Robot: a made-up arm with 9 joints. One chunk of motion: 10 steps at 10 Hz.
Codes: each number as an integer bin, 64 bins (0 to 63) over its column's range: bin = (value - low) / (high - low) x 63, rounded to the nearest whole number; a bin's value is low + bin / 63 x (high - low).
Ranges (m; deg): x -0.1..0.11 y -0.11..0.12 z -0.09..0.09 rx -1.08..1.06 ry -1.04..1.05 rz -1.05..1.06
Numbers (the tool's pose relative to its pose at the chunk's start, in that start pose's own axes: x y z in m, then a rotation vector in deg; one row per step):
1: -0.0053 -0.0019 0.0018 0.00 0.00 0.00
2: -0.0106 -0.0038 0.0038 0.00 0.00 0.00
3: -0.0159 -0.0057 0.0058 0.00 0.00 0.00
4: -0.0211 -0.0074 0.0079 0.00 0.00 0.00
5: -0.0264 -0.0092 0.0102 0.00 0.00 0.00
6: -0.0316 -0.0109 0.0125 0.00 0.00 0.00
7: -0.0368 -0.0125 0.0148 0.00 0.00 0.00
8: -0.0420 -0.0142 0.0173 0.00 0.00 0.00
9: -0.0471 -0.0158 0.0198 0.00 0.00 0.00
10: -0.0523 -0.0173 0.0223 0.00 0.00 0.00
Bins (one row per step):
1: 28 30 32 32 31 31
2: 27 29 33 32 31 31
3: 25 29 34 32 31 31
4: 24 28 34 32 31 31
5: 22 28 35 32 31 31
6: 21 27 36 32 31 31
7: 19 27 37 32 31 31
8: 17 26 38 32 31 31
9: 16 26 38 32 31 31
10: 14 25 39 32 31 31

